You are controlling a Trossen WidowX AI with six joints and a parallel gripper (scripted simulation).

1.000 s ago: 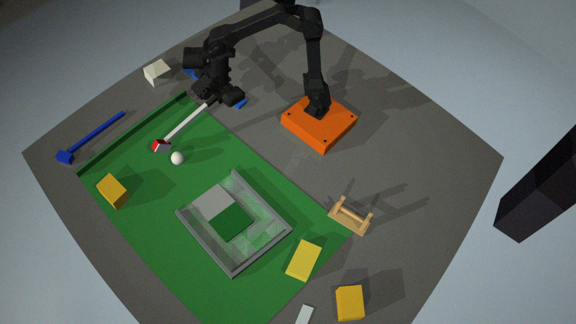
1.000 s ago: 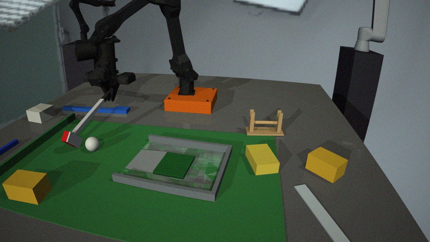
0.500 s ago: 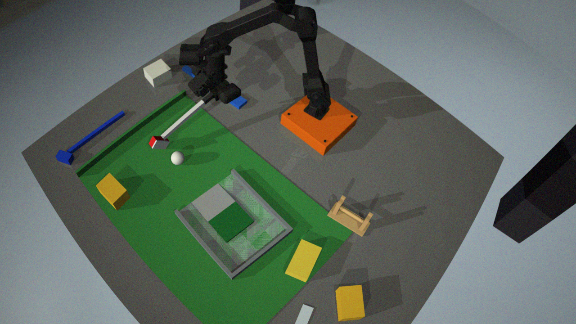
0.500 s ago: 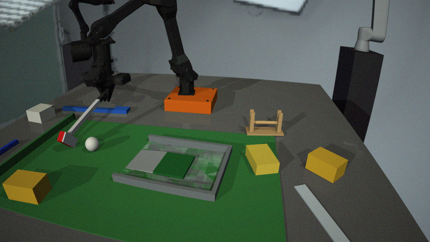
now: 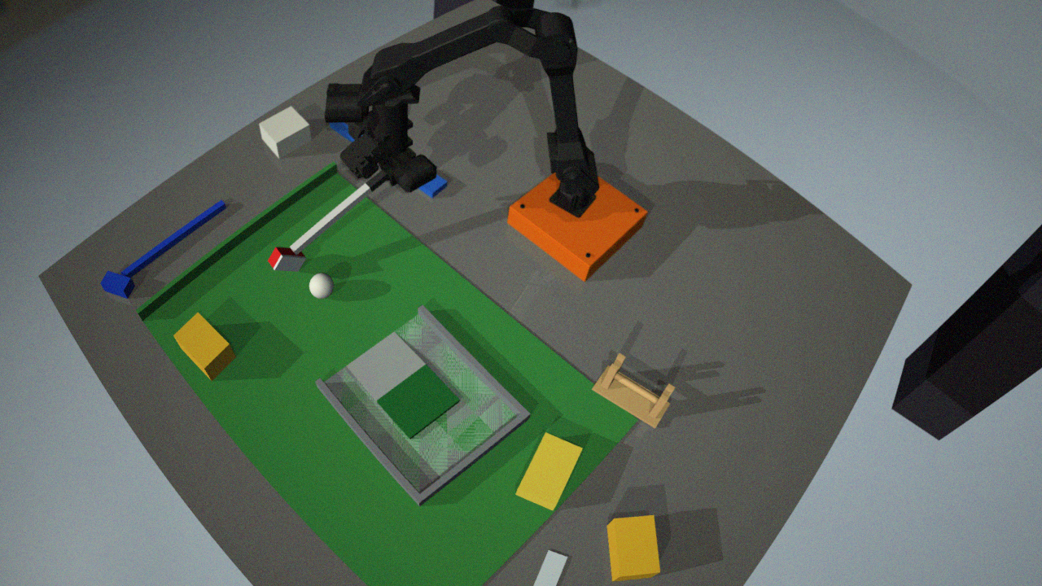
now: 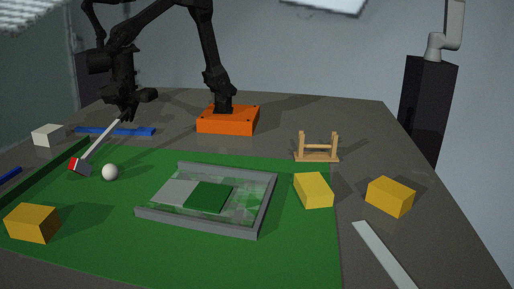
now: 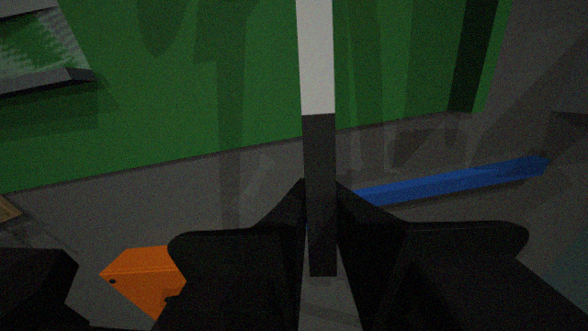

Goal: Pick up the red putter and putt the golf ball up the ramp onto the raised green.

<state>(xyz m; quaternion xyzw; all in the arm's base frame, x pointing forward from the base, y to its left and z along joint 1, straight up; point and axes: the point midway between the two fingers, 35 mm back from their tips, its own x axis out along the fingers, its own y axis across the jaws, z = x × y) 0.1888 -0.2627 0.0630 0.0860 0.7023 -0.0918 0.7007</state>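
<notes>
Now: the red putter 110 mm ahead of my gripper tip and 30 mm to the right of it. Round my gripper tip: wooden stand (70 mm ahead, 540 mm to the left, 40 mm below); then white block (10 mm behind, 310 mm to the right, 50 mm below); then white golf ball (220 mm ahead, 20 mm to the left, 50 mm below).
</notes>
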